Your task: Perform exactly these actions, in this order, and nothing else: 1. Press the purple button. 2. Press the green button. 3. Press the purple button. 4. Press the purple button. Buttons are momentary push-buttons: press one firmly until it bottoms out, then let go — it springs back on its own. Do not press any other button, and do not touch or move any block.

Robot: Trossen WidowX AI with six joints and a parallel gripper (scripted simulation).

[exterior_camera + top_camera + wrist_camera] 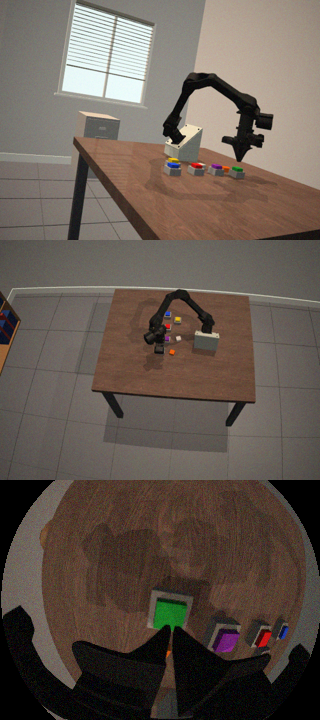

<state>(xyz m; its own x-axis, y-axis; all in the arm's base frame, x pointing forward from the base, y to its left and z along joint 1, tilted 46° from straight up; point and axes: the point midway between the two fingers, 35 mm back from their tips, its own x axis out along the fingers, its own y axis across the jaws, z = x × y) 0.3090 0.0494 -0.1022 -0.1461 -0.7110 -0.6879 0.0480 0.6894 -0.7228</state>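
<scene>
Right now the green button is 3 cm below my gripper tip. Also, from my gripper tip: white block 12 cm behind, 10 cm to the right, 5 cm below; then purple button 9 cm to the right, 3 cm below, 3 cm behind; then orange block 7 cm behind, 5 cm below, 1 cm to the left.
</scene>
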